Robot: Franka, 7 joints.
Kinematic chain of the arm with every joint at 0, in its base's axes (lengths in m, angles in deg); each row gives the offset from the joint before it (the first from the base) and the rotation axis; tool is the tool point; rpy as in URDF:
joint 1: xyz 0 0 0.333 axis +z
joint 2: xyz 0 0 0 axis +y
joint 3: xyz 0 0 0.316 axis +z
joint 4: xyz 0.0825 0 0 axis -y
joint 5: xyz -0.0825 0 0.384 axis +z
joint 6: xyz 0 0 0 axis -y
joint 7: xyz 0.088 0 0 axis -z
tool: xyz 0 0 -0.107 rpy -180 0 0
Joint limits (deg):
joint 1: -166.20..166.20
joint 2: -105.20..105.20
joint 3: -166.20..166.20
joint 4: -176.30..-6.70
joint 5: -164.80..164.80
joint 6: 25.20..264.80
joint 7: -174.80..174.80
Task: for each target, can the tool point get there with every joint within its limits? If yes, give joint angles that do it. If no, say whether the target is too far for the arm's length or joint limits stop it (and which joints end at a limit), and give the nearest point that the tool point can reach.
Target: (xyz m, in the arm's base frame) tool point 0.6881 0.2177 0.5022
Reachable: yes | joints 21.07 67.27 -30.96 -37.46 -10.60 242.25 82.50
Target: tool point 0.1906 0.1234 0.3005
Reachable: yes | joints -53.12 -2.77 65.89 -154.94 35.26 45.35 138.07
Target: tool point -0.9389 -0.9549 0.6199
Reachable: no: too far | nearest point -0.5881 -0.5982 0.5127 | short by 0.512 m
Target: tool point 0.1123 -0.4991 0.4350
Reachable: yes | joints 130.06 -2.50 138.81 -122.60 78.15 79.32 -63.08
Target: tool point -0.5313 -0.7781 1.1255
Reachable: no: too far | nearest point -0.3702 -0.5422 0.8852 | short by 0.373 m
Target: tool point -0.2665 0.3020 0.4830
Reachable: yes | joints 37.33 -78.91 84.65 -127.77 129.23 215.52 69.84
